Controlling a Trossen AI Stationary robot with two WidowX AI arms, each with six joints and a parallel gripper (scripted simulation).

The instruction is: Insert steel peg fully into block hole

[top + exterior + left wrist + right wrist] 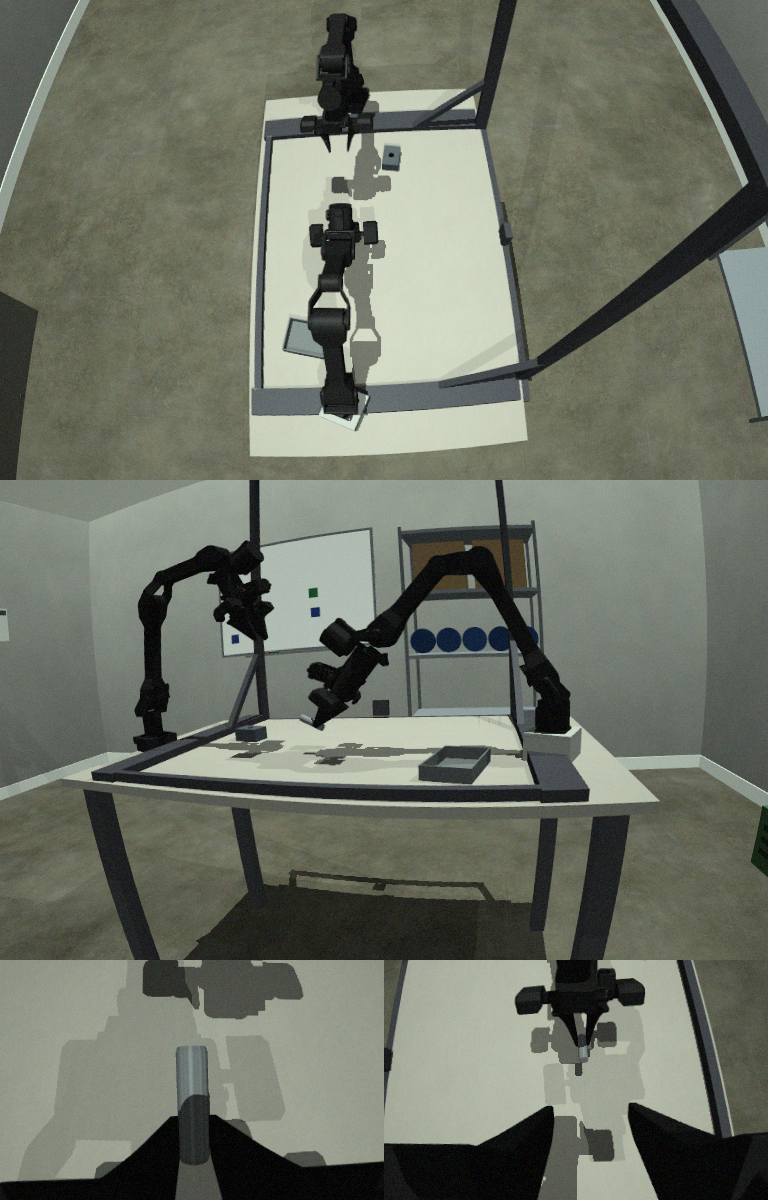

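Now: the steel peg 130 mm to the left of my right hand and 230 mm below it. From my right hand the other things lie so: shallow grey tray 90 mm ahead, 460 mm to the left, 290 mm below.
Now: left hand 30 mm to the left of the steel peg and 20 mm above it. Also, from my left hand: shallow grey tray 90 mm ahead, 300 mm to the left, 80 mm below.
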